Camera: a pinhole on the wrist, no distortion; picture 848 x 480 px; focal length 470.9 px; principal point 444.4 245.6 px. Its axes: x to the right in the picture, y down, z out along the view. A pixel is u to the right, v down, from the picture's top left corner.
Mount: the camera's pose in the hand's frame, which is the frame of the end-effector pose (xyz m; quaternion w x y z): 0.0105 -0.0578 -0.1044 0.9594 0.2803 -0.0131 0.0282
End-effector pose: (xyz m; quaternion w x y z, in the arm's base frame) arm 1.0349 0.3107 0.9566 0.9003 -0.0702 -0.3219 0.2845
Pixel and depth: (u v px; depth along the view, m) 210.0 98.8 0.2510
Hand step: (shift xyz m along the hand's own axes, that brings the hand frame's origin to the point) -0.1117 -0.2647 0.0599
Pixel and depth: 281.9 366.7 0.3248
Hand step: -0.1095 -0.1677 0.2095
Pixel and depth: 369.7 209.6 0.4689
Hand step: -0.0659 -0.3440 0.2684
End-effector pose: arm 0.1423 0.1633 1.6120 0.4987 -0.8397 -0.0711 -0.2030
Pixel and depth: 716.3 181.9 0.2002
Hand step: 0.1257 -0.1830 0.0545
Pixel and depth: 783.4 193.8 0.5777
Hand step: 0.4241 -0.4030 0.3652
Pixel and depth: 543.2 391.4 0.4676
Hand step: 0.0952 -0.1833 0.3713
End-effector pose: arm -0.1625 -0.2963 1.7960 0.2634 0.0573 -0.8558 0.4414
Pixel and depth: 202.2 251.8 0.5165
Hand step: -0.2599 -0.3427 0.3235
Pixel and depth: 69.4 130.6 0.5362
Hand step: -0.4126 -0.4767 0.2595
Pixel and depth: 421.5 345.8 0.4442
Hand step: -0.0210 -0.2185 0.3197
